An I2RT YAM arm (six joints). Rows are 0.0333 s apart.
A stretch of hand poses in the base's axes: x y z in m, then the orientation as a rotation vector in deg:
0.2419, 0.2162, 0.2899, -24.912, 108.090, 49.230
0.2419, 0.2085, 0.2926, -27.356, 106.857, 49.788
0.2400, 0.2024, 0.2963, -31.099, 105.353, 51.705
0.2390, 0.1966, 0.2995, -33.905, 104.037, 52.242
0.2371, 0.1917, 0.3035, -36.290, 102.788, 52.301
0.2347, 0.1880, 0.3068, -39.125, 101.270, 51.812
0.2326, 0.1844, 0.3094, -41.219, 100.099, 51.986
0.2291, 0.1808, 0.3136, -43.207, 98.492, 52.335
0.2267, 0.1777, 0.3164, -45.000, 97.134, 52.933
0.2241, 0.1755, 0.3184, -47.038, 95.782, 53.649
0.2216, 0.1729, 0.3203, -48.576, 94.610, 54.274
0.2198, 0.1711, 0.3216, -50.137, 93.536, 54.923
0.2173, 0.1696, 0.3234, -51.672, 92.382, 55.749
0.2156, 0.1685, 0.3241, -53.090, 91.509, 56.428
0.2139, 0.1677, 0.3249, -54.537, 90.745, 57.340
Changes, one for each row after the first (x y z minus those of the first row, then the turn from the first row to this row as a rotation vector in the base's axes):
0.0000, -0.0077, 0.0027, -0.228, -1.308, 1.890
-0.0019, -0.0138, 0.0064, -0.121, -2.514, 5.370
-0.0029, -0.0196, 0.0096, -0.508, -3.869, 7.545
-0.0048, -0.0245, 0.0136, -1.028, -5.254, 9.211
-0.0072, -0.0282, 0.0169, -1.975, -7.110, 10.940
-0.0093, -0.0318, 0.0195, -2.348, -8.293, 12.498
-0.0128, -0.0354, 0.0237, -2.407, -9.752, 14.078
-0.0152, -0.0385, 0.0265, -2.332, -10.858, 15.659
-0.0178, -0.0407, 0.0285, -2.306, -11.908, 17.491
-0.0203, -0.0433, 0.0304, -2.182, -12.778, 18.928
-0.0221, -0.0451, 0.0317, -2.095, -13.539, 20.401
-0.0246, -0.0466, 0.0335, -1.865, -14.277, 21.953
-0.0263, -0.0477, 0.0342, -1.779, -14.811, 23.349
-0.0280, -0.0485, 0.0350, -1.614, -15.140, 24.882

